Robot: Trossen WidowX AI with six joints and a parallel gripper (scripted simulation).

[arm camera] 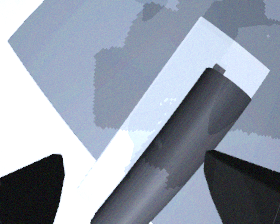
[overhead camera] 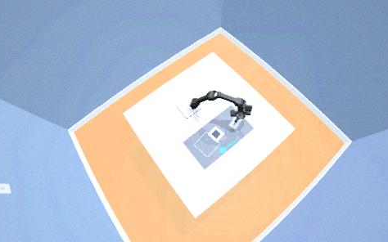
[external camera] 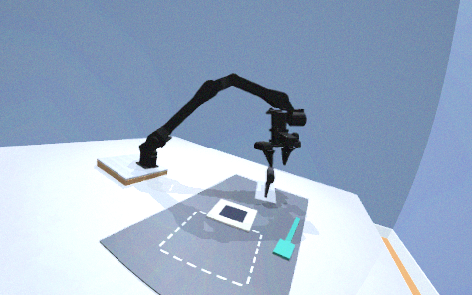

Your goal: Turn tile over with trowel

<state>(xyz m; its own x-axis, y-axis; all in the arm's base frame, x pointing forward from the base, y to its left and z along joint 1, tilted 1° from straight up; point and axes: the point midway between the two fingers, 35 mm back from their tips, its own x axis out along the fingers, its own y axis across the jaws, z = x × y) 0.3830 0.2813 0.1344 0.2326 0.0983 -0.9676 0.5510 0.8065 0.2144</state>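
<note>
Now: the grey mat 25 cm to the right of my gripper tip, 13 cm below it and 1 cm ahead of it. Round my gripper tip: tan tile 27 cm to the right, 11 cm below, 2 cm behind; then teal trowel 26 cm to the right, 15 cm ahead, 11 cm below.
</note>
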